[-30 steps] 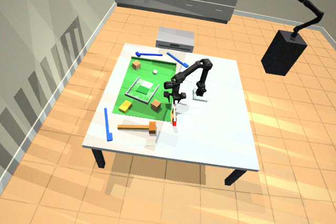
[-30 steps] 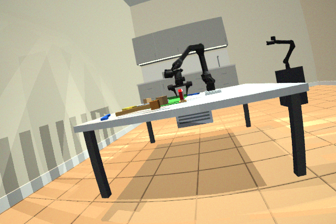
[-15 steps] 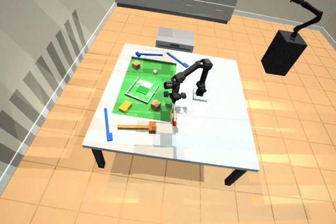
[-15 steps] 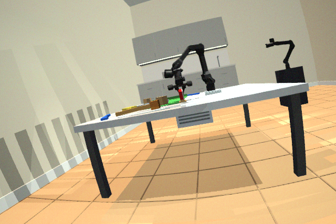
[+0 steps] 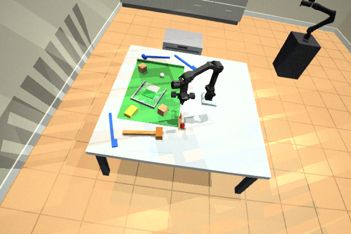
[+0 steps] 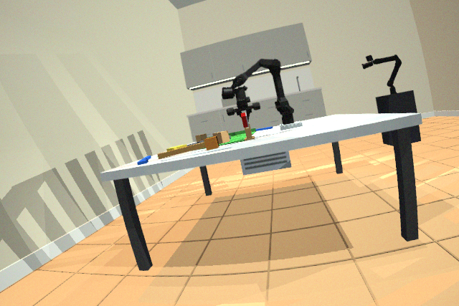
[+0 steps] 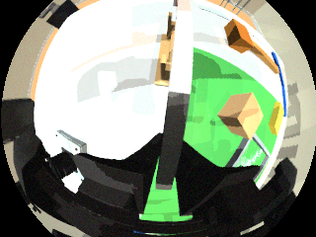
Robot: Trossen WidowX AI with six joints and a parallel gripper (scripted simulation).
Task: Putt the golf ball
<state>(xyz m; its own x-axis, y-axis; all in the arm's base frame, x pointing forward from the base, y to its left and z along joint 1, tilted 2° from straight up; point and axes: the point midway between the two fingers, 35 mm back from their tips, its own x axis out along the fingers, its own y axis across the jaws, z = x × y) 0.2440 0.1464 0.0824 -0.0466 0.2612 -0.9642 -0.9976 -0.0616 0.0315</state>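
My gripper tip is 11 cm to the right of the putter, 2 cm below it and 1 cm past it. The rest, counted from my gripper tip: yellow block: 39 cm ahead, 9 cm to the left, 6 cm below; white golf ball: 38 cm to the right, 19 cm ahead, 6 cm below.
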